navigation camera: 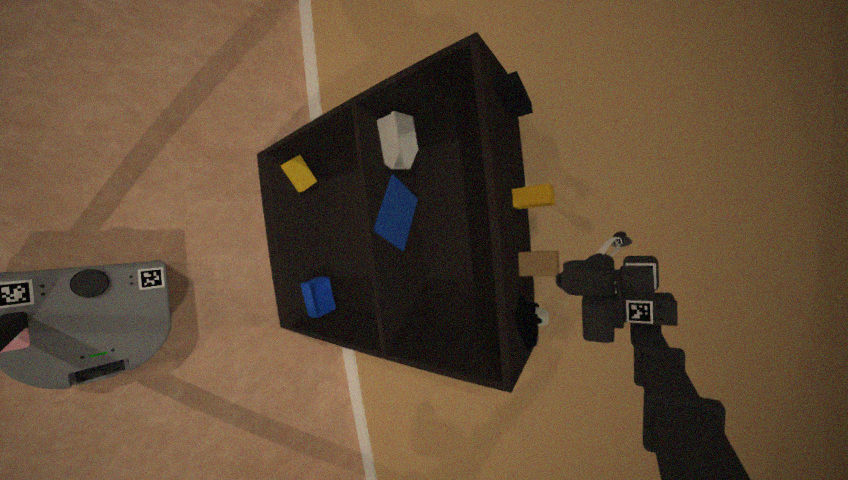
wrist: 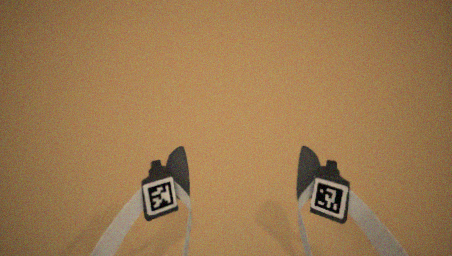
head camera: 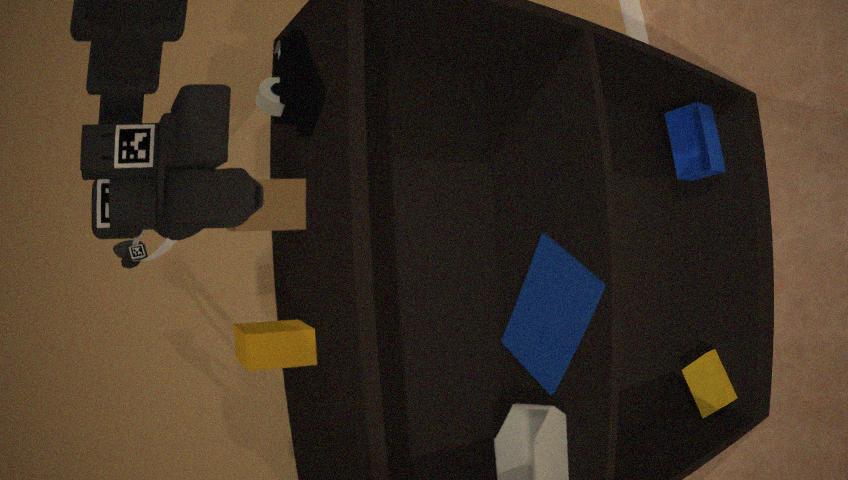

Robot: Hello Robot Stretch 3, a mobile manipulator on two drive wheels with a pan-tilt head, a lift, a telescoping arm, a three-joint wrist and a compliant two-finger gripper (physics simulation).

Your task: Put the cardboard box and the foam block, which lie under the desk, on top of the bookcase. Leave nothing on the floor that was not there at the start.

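Pixels of known places: robot's base, origin of its link: (navigation camera: 91,281).
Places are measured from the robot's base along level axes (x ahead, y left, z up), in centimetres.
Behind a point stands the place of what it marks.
Observation:
The tan cardboard box (head camera: 285,204) {x -2.4, y -69.5, z 108.7 cm} (navigation camera: 539,263) {x -2.2, y -69.5, z 111.2 cm} stands on top of the dark bookcase (head camera: 324,279) {x 6.1, y -64.1, z 106.0 cm} (navigation camera: 505,226) {x 7.3, y -60.6, z 106.0 cm}. A yellow block (head camera: 276,346) {x 14.0, y -68.1, z 111.1 cm} (navigation camera: 533,196) {x 14.1, y -68.1, z 111.1 cm}, which may be the foam block, stands apart from it on the same top. My gripper (wrist: 241,165) {x -2.4, y -73.7, z 129.2 cm} is open, with bare wall-coloured surface between its fingers in the wrist view. One finger (head camera: 132,253) {x 2.5, y -68.0, z 128.3 cm} (navigation camera: 620,239) {x 2.8, y -67.7, z 128.3 cm} shows beside the wrist in the head and navigation views; the other is hidden there. The gripper is off the bookcase top, apart from the box. The wrist partly covers the box in the head view. The desk does not show.
A black object with a white part (head camera: 297,86) {x -16.0, y -66.4, z 108.5 cm} (navigation camera: 528,321) {x -16.0, y -66.4, z 108.5 cm} is on the top near the box; another black object (navigation camera: 515,93) {x 38.8, y -64.8, z 109.9 cm} is at the far end. Shelves hold a blue bin (head camera: 693,142) {x -18.2, y -73.8, z 10.3 cm}, a blue panel (head camera: 553,315) {x 14.6, y -67.2, z 68.4 cm}, a white bin (head camera: 532,440) {x 36.7, y -70.4, z 68.8 cm} and a yellow block (head camera: 709,383) {x 38.7, y -65.6, z 14.5 cm}. My base (navigation camera: 119,321) {x -11.2, y -5.0, z 16.0 cm} is left.

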